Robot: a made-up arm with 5 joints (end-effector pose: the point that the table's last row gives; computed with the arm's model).
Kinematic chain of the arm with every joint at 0, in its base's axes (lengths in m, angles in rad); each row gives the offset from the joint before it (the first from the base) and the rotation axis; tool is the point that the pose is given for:
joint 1: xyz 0 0 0.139 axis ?
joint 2: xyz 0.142 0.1 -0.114 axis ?
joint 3: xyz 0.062 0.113 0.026 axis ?
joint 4: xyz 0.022 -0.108 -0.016 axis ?
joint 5: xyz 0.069 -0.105 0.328 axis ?
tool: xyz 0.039 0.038 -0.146
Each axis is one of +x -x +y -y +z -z.
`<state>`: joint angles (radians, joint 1 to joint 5).
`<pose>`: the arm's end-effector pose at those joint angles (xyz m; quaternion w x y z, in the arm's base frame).
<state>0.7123 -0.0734 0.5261 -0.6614 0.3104</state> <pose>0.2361 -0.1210 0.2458 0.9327 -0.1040 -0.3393 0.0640</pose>
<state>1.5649 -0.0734 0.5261 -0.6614 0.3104</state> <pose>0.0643 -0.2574 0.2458 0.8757 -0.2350 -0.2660 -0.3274</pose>
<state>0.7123 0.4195 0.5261 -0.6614 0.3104</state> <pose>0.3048 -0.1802 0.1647 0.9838 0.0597 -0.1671 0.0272</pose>
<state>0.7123 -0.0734 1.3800 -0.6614 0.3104</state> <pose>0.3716 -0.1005 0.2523 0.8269 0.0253 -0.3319 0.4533</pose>
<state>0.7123 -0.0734 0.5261 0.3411 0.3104</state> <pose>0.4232 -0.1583 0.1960 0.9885 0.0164 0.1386 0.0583</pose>
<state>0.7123 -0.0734 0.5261 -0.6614 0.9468</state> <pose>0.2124 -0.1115 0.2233 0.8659 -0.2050 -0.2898 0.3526</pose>
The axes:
joint 1: -z
joint 2: +y
joint 3: +z
joint 4: +y
joint 5: +z

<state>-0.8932 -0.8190 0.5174 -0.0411 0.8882</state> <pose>0.0006 0.1825 0.3104 0.3685 -0.0960 -0.4033 0.8321</pose>
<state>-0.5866 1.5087 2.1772 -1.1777 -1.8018</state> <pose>0.1262 0.4099 -0.3013 0.4897 0.2464 0.8307 -0.0970</pose>
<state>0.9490 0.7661 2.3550 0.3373 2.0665</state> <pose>0.5519 -0.0464 0.0605 0.2017 -0.2128 0.1835 -0.9383</pose>
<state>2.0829 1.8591 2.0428 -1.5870 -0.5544</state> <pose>0.0533 -0.2322 -0.3136 0.0038 0.6576 -0.5322 -0.5333</pose>
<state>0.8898 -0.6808 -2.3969 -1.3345 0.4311</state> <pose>0.3881 0.1933 0.1647 0.0114 0.4249 0.0595 0.9032</pose>
